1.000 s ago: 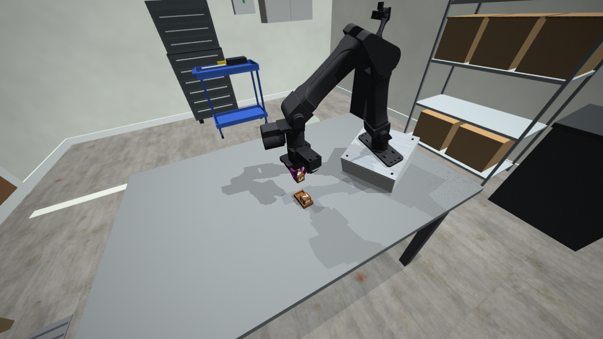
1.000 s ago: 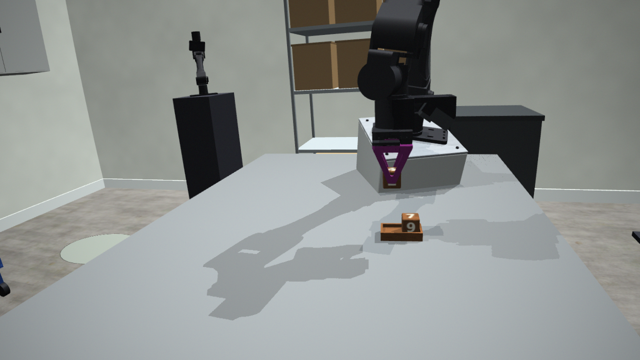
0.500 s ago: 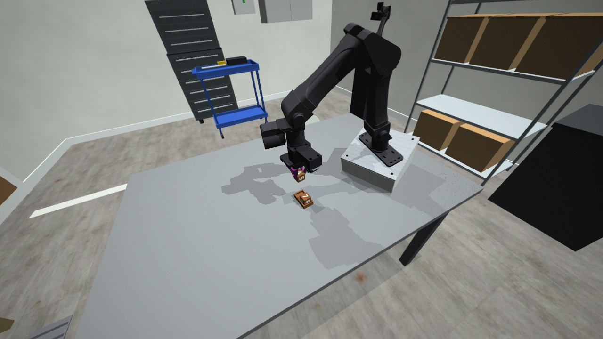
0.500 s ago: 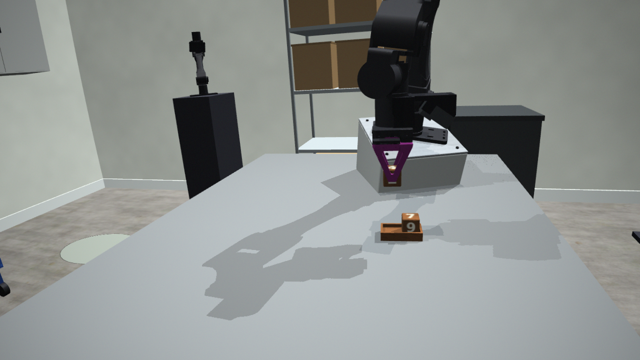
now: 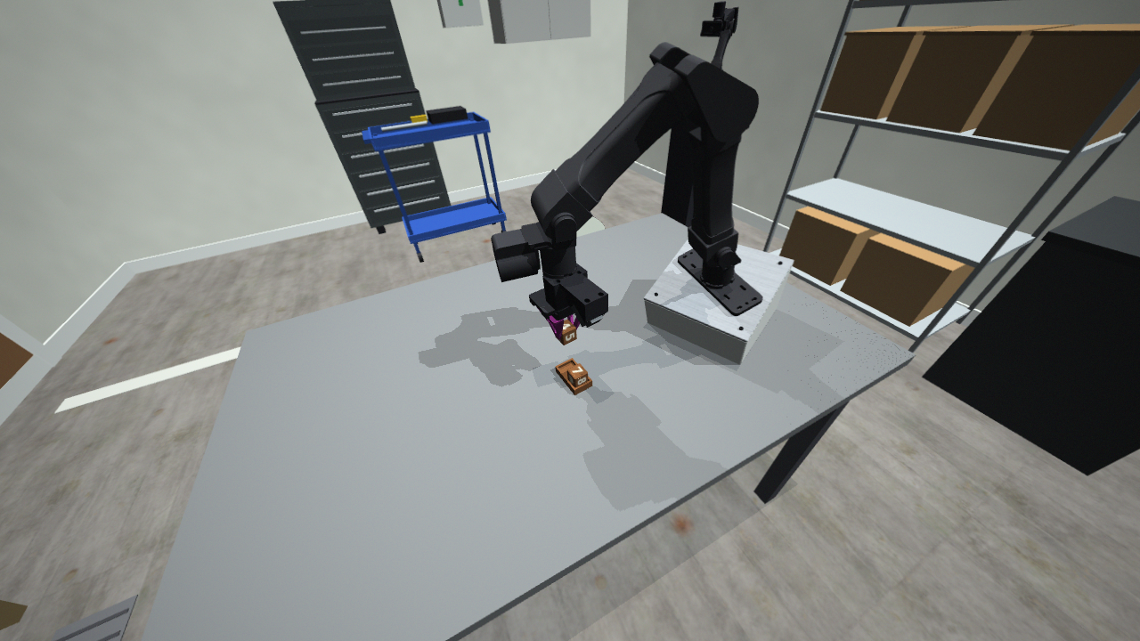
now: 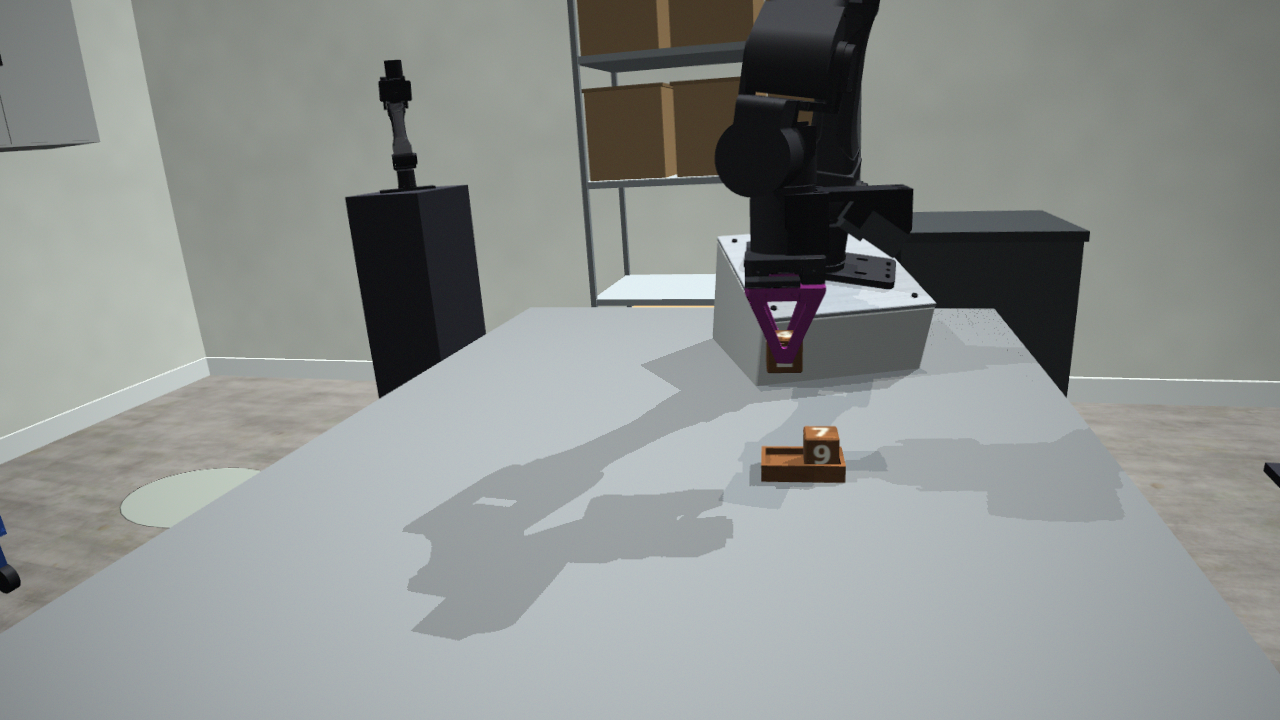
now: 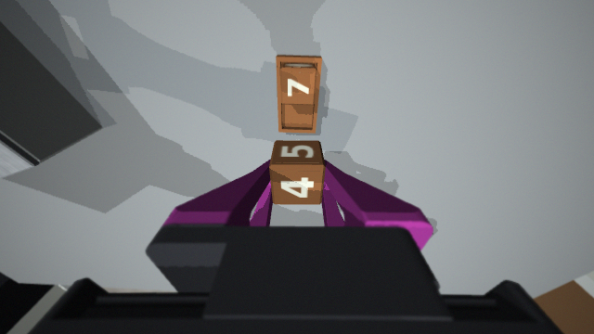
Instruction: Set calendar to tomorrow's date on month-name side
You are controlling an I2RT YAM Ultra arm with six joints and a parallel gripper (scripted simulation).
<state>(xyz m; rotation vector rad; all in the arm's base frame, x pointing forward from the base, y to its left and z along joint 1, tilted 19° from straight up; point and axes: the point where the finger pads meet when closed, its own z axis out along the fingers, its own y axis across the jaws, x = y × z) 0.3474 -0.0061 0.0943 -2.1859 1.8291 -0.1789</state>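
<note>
The brown wooden tray lies 12 cm below my hand, 2 cm to the left of it and 1 cm behind it.
</note>
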